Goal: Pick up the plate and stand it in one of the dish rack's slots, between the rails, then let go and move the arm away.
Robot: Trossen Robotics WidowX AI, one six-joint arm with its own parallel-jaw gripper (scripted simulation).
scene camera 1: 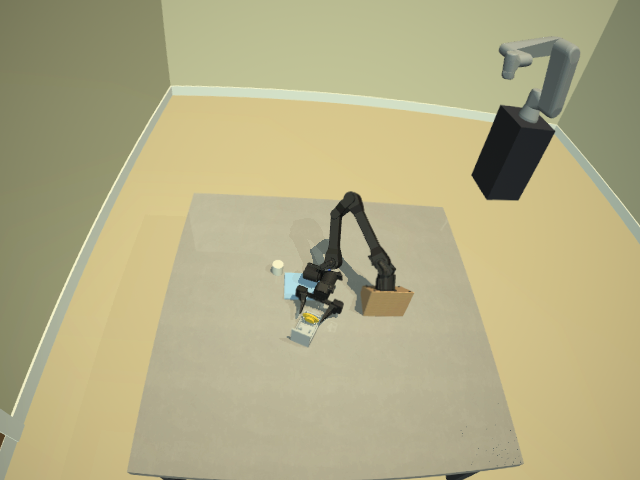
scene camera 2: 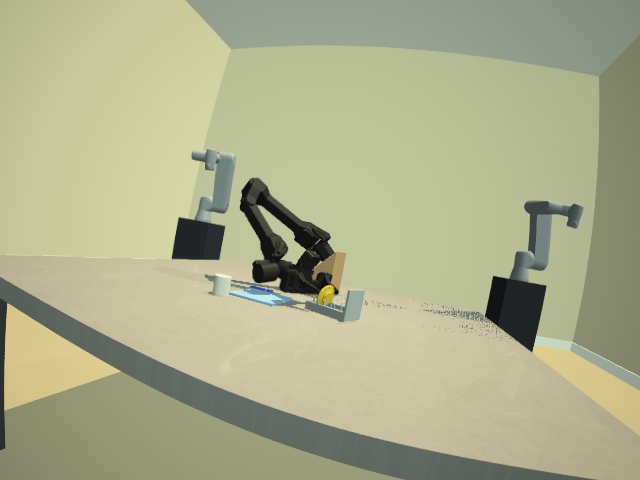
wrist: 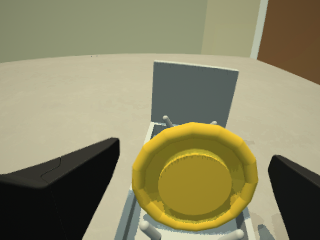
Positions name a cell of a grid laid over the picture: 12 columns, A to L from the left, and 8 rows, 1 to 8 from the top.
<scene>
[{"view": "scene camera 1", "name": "my gripper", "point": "F6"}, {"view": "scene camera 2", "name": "my gripper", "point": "G5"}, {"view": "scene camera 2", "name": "grey dish rack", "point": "G6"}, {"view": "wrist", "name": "my gripper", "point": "H6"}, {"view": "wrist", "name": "yellow plate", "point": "H6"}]
</scene>
